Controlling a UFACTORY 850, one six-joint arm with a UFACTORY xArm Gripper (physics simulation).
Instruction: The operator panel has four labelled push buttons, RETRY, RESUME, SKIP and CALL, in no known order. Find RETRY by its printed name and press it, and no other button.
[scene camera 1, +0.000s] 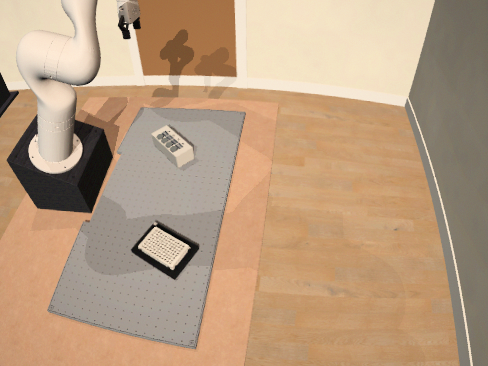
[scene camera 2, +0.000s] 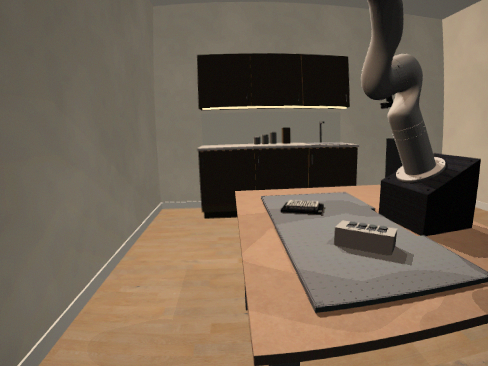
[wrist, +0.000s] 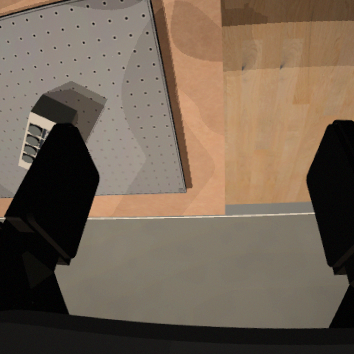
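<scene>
The operator panel (scene camera 1: 180, 156) (scene camera 2: 364, 241) (wrist: 53, 108) is a light box with four dark round buttons in a row on its top. It stands on the grey perforated board. The printed names beside the buttons are too small to read, so I cannot tell which one is RETRY. My gripper (scene camera 1: 131, 31) (wrist: 198, 149) is open and empty, high above the table and well away from the panel. In the wrist view the left finger hides part of the panel. In scene camera 2 the gripper is mostly hidden behind the arm.
The grey board (scene camera 1: 165, 195) (scene camera 2: 280, 235) (wrist: 100, 45) lies on the orange-brown table (scene camera 1: 240, 210) (scene camera 2: 270, 320) (wrist: 200, 105). A black tray (scene camera 1: 177, 273) (scene camera 2: 287, 209) with a white perforated rack (scene camera 1: 165, 247) (scene camera 2: 303, 203) stands on the board. The arm's black pedestal (scene camera 1: 65, 187) (scene camera 2: 450, 200) stands beside it.
</scene>
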